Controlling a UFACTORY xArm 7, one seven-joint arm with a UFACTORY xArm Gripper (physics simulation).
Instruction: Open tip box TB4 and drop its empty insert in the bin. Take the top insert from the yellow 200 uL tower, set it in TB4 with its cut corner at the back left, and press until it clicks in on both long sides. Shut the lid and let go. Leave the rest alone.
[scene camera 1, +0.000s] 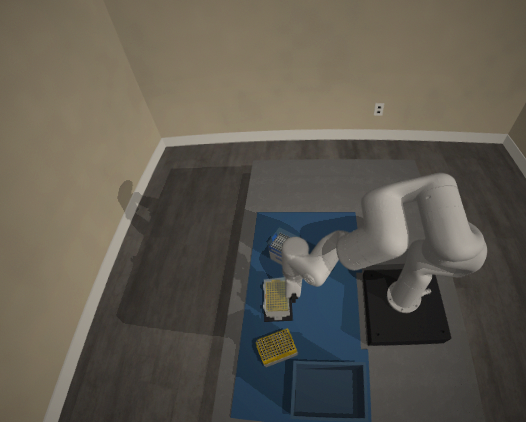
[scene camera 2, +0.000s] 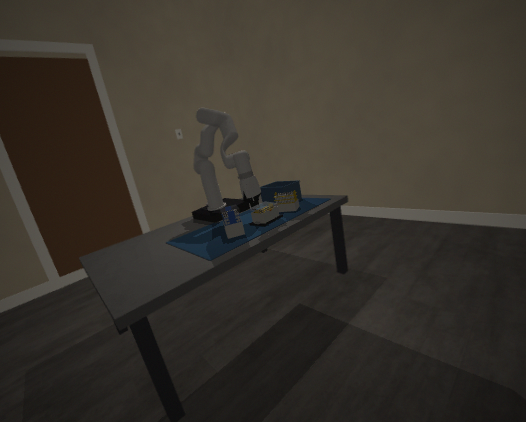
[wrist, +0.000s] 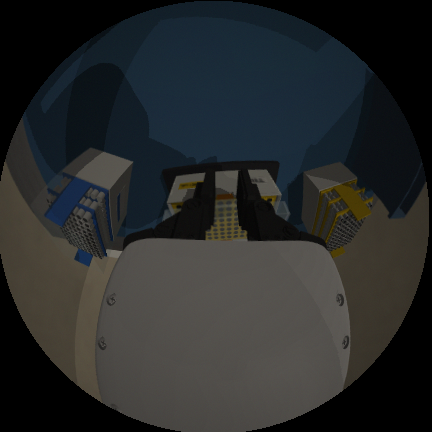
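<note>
Tip box TB4 (scene camera 1: 276, 298) (scene camera 2: 265, 213) (wrist: 261, 183) stands on a black base in the middle of the blue mat (scene camera 1: 324, 326) (scene camera 2: 194, 244). A yellow perforated insert shows in its top. My gripper (scene camera 1: 293, 298) (scene camera 2: 252, 203) (wrist: 225, 182) is at the box's side nearest the arm, low over its rim, shut on the lid of TB4 at a small orange-marked tab (wrist: 224, 196). The yellow 200 uL tower (scene camera 1: 276, 347) (scene camera 2: 286, 200) (wrist: 338, 205) stands on one side of the box. The blue bin (scene camera 1: 328, 363) (scene camera 2: 280, 189) lies beyond the tower at the mat's end.
A blue tip tower (scene camera 1: 278, 244) (scene camera 2: 232, 222) (wrist: 86, 201) stands on the box's other side, partly under my arm. The arm's black base plate (scene camera 1: 408, 331) sits beside the mat. The table's edge runs close along the mat's outer side.
</note>
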